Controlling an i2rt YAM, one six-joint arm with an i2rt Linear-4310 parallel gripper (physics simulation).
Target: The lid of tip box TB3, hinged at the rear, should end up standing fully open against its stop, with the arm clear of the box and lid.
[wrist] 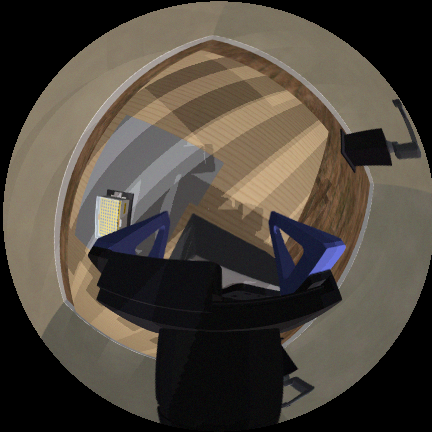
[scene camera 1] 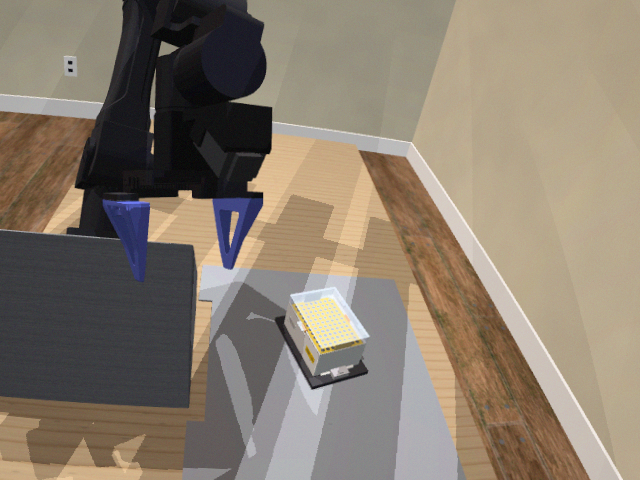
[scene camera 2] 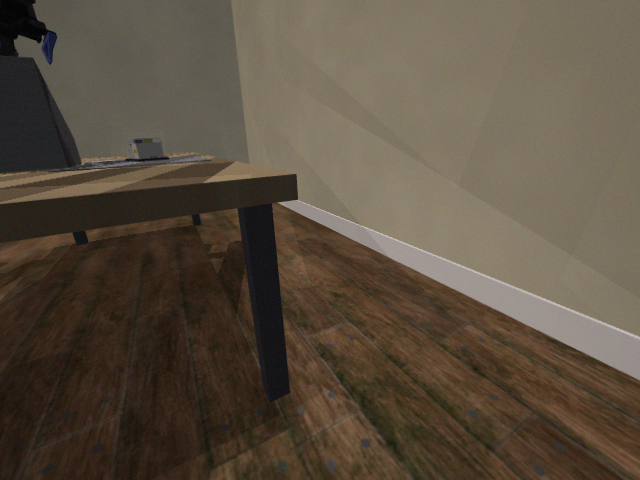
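Seen in the pictures: gripper, between the fingertips: (wrist: 218, 216) (scene camera 1: 186, 274) (scene camera 2: 26, 55); arm's base, origin of its link: (wrist: 232, 295) (scene camera 1: 101, 251).
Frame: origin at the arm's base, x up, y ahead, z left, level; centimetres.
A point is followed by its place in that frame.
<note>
Tip box TB3 (scene camera 1: 339, 357) @[x -16.9, y 34.3, z -5.6 cm] (scene camera 2: 149, 149) @[x -17.2, y 34.4, z -5.6 cm] (wrist: 123, 211) @[x -17.6, y 29.9, z -2.9 cm] is a pale box with a yellow tip rack, standing on a dark base plate (scene camera 1: 338, 378) @[x -20.2, y 34.5, z -7.2 cm] on the grey mat. Its clear lid (scene camera 1: 355, 321) @[x -13.3, y 37.6, z -1.4 cm] appears to lie down over the rack; no raised lid shows above the box in scene camera 2. The hinge is too small to make out. My gripper (scene camera 1: 184, 273) @[x 7.6, y 10.0, z -13.4 cm] (wrist: 218, 216) @[x 7.6, y 10.0, z -13.4 cm] is open and empty, its blue fingers wide apart. It hangs up and to the left of the box in scene camera 1, well apart from it. In the wrist view the box lies beyond the left finger.
A large dark block (scene camera 1: 93, 320) @[x -4.0, y -0.6, z -8.0 cm] (scene camera 2: 20, 118) @[x -7.2, y 3.9, z -8.6 cm] (wrist: 225, 240) @[x -5.5, y 3.9, z -8.6 cm] stands left of the grey mat (scene camera 1: 356, 439) @[x -21.0, y 34.1, z -18.0 cm] (wrist: 115, 155) @[x -21.1, y 42.2, z -17.2 cm], close by the gripper. Block and mat are on the wooden table (scene camera 1: 310, 160) @[x -21.3, y 50.8, z 71.9 cm] (scene camera 2: 155, 200) @[x -23.0, y 24.5, z -82.9 cm] (wrist: 225, 107) @[x -21.4, y 15.6, z -46.2 cm]. A wall (scene camera 1: 558, 155) rises beyond the table's right side.
</note>
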